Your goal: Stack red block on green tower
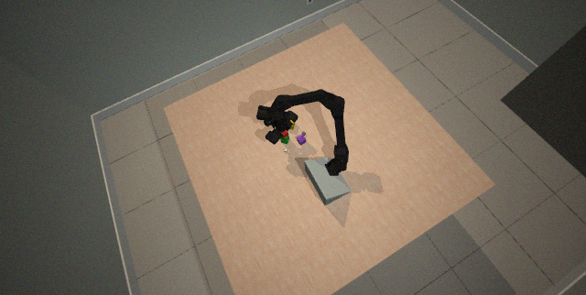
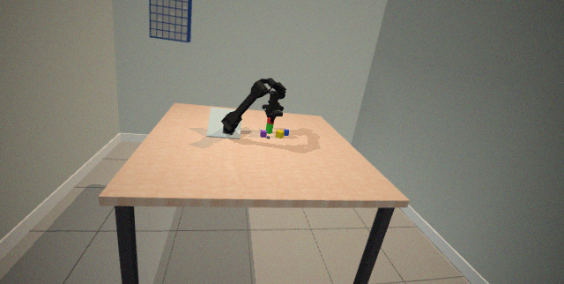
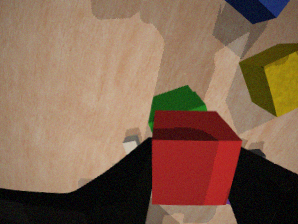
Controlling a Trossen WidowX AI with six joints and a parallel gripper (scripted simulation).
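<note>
Right now the red block is 10 mm above my gripper tip. Also, from my gripper tip: yellow block (70 mm ahead, 60 mm to the right, 60 mm below); then small white bit (60 mm behind, 20 mm to the left, 70 mm below); then purple block (40 mm behind, 80 mm to the right, 60 mm below).
</note>
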